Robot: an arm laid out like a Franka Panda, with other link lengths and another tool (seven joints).
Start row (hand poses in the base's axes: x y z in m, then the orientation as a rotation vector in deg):
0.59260, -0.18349, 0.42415, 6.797, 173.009, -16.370
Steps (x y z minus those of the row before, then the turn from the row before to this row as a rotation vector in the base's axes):
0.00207, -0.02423, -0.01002, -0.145, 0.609, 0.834
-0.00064, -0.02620, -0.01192, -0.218, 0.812, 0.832
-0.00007, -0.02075, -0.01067, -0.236, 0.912, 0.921
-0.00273, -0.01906, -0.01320, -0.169, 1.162, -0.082
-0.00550, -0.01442, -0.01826, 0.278, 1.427, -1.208
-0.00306, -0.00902, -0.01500, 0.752, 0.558, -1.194
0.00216, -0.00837, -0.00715, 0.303, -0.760, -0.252
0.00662, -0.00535, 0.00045, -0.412, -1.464, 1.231
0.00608, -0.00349, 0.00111, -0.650, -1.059, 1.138
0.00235, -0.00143, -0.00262, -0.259, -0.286, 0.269
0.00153, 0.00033, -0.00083, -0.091, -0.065, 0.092
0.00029, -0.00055, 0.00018, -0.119, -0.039, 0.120
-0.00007, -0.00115, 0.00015, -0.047, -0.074, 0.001
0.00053, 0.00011, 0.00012, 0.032, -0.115, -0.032
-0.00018, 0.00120, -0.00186, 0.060, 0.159, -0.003
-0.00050, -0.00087, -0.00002, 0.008, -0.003, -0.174
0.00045, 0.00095, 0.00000, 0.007, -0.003, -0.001
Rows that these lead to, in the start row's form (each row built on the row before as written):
0.59467, -0.20772, 0.41413, 5.454, 173.559, -16.603
0.59403, -0.23392, 0.40221, 4.075, 174.287, -16.975
0.59396, -0.25467, 0.39154, 2.535, 175.093, -17.381
0.59123, -0.27373, 0.37834, 2.490, 176.222, -17.780
0.58573, -0.28815, 0.36008, 4.172, 177.764, -17.575
0.58267, -0.29717, 0.34508, 5.974, 178.508, -16.511
0.58483, -0.30554, 0.33793, 6.453, 177.817, -15.937
0.59145, -0.31089, 0.33838, 4.697, 176.248, -16.327
0.59753, -0.31438, 0.33949, 3.052, 175.026, -17.127
0.59988, -0.31581, 0.33687, 2.665, 174.682, -17.470
0.60141, -0.31548, 0.33604, 2.528, 174.596, -17.595
0.60170, -0.31603, 0.33622, 2.343, 174.529, -17.763
0.60163, -0.31718, 0.33637, 2.349, 174.448, -17.826
0.60216, -0.31707, 0.33649, 2.416, 174.342, -17.766
0.60198, -0.31587, 0.33463, 2.402, 174.510, -17.693
0.60148, -0.31674, 0.33461, 2.668, 174.521, -17.693
0.60193, -0.31579, 0.33461, 2.670, 174.519, -17.682

